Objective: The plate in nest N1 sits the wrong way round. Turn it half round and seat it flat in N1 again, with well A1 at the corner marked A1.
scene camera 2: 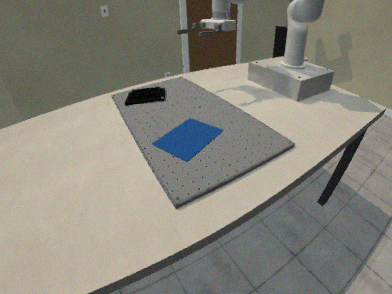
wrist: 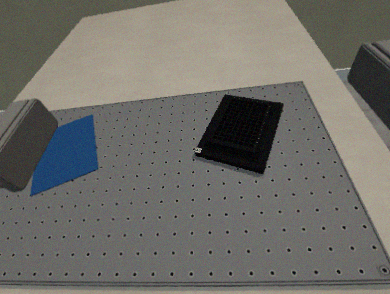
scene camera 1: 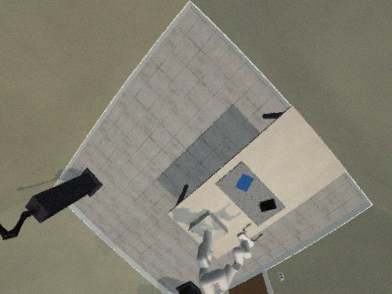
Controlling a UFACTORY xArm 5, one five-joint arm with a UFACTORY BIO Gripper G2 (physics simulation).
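A black well plate (scene camera 1: 267, 205) (scene camera 2: 147, 91) (wrist: 241, 121) sits in the black nest (scene camera 2: 134, 102) (wrist: 231, 160) on the grey perforated board. In the wrist view a small pale label shows at the nest's near left corner; its lettering is too small to read. Black on black, the plate's notches and well A1 cannot be made out. My gripper (scene camera 1: 252, 233) (scene camera 2: 190, 33) (wrist: 202, 107) is open and empty, high above the table and off the board's near edge, apart from the plate. Its two dark fingers frame the left and right of the wrist view.
A flat blue rectangle (scene camera 1: 244, 182) (scene camera 2: 188, 140) (wrist: 75, 154) lies on the grey board (scene camera 1: 231, 181) (scene camera 2: 252, 150) (wrist: 145, 221), apart from the nest. The arm's block base (scene camera 1: 216, 226) (scene camera 2: 280, 80) stands on the table (scene camera 2: 75, 200) beyond one end of the board.
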